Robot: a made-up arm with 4 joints.
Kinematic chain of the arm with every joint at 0, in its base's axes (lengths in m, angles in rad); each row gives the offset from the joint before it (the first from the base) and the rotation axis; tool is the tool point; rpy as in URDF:
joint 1: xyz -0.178 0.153 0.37 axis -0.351 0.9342 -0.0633
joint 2: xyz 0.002 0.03 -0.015 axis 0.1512 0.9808 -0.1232
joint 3: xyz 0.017 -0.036 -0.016 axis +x
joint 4: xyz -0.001 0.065 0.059 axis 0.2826 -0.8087 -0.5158
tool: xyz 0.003 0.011 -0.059 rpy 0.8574 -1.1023 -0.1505
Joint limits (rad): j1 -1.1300..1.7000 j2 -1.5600..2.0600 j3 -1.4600..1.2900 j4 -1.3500..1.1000
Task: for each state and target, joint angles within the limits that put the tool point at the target. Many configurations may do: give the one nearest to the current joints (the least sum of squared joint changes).
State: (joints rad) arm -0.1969 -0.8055 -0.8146 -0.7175
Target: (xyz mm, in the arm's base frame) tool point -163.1 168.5 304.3
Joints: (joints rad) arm 0.5462 -1.5126 -1.0274 -1.1290
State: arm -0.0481 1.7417 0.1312 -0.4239
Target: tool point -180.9 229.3 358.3
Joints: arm -0.4943 1.8972 -0.0562 -0.1048
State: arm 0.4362 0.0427 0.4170 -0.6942
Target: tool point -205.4 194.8 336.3
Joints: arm 0.4824 -0.4406 -0.1474 -0.8769
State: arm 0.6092 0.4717 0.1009 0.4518
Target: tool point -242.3 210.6 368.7
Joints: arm 1.2853 1.1364 -0.5888 -0.2598
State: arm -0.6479 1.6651 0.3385 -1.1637
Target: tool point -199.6 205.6 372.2
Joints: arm -0.7157 1.3882 -0.3221 -0.8659
